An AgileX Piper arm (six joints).
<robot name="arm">
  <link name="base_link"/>
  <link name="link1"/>
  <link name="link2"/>
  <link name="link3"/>
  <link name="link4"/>
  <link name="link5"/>
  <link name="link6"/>
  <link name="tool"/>
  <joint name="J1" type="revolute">
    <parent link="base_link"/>
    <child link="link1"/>
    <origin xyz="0 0 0.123" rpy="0 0 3.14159"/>
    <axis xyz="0 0 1"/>
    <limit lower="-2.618" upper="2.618"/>
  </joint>
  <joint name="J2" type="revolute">
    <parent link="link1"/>
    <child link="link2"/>
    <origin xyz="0 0 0" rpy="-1.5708 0 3.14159"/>
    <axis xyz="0 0 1"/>
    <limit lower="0" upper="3.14"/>
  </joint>
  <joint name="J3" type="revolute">
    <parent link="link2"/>
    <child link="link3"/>
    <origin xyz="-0.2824 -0.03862 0" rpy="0 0 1.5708"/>
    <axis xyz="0 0 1"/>
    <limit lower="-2.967" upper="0"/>
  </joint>
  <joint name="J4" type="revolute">
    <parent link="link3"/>
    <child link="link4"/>
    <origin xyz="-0.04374 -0.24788 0" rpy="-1.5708 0 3.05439"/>
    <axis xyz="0 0 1"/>
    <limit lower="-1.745" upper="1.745"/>
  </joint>
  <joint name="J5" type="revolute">
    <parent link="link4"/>
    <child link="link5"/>
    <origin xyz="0 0 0" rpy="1.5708 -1.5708 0"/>
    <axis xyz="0 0 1"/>
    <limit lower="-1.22" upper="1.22"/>
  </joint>
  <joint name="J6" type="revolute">
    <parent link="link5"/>
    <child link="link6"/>
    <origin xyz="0.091 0 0" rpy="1.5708 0 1.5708"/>
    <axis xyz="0 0 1"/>
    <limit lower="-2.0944" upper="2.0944"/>
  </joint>
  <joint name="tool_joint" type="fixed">
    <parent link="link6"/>
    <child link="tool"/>
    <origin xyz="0 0 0" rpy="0 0 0"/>
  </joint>
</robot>
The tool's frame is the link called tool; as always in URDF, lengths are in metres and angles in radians.
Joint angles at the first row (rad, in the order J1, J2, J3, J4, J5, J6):
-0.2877 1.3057 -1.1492 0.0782 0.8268 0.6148
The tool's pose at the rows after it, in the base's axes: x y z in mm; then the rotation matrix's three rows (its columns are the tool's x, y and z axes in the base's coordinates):
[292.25, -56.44, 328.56], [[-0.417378, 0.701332, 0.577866], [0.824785, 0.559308, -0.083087], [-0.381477, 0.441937, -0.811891]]
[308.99, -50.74, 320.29], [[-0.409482, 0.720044, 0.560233], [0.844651, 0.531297, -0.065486], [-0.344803, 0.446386, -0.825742]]
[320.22, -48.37, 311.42], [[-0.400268, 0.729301, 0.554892], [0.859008, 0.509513, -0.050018], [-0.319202, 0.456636, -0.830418]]
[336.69, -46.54, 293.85], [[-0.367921, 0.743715, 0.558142], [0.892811, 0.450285, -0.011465], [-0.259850, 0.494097, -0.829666]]
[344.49, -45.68, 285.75], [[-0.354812, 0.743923, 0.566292], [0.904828, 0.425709, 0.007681], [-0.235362, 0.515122, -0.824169]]
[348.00, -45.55, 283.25], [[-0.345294, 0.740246, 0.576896], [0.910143, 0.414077, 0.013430], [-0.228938, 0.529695, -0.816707]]
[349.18, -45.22, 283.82], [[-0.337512, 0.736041, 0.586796], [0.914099, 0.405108, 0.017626], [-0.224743, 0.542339, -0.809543]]
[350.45, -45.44, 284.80], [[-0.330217, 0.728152, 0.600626], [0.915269, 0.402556, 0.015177], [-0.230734, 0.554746, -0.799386]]
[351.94, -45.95, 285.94], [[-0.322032, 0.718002, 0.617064], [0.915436, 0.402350, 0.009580], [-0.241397, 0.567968, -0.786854]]
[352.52, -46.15, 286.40], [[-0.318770, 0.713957, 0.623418], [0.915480, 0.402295, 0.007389], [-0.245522, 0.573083, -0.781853]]
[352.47, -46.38, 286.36], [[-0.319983, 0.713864, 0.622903], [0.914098, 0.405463, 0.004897], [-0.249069, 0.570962, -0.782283]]
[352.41, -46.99, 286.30], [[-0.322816, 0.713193, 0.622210], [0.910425, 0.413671, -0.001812], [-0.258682, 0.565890, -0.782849]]
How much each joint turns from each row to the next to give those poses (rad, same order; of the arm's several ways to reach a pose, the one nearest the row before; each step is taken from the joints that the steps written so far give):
0.0865 0.1044 -0.0644 -0.0324 0.0126 0.1659
0.0293 0.0615 -0.0340 -0.0036 -0.0035 0.0583
0.0109 0.0418 -0.0110 0.0123 -0.0218 0.0252
0.0032 0.0635 -0.0009 0.0571 -0.0583 0.0269
0.0008 0.0294 0.0000 0.0345 -0.0345 0.0000
0.0000 0.0108 -0.0003 0.0153 -0.0217 0.0001
0.0000 0.0011 -0.0009 0.0112 -0.0109 0.0009
0.0000 0.0000 -0.0002 0.0033 -0.0169 0.0000
0.0000 0.0000 0.0000 0.0000 -0.0215 0.0000
0.0000 0.0000 0.0000 0.0000 -0.0083 0.0000
0.0000 -0.0001 0.0000 -0.0043 0.0000 0.0000
0.0000 0.0001 0.0000 -0.0112 -0.0009 0.0000

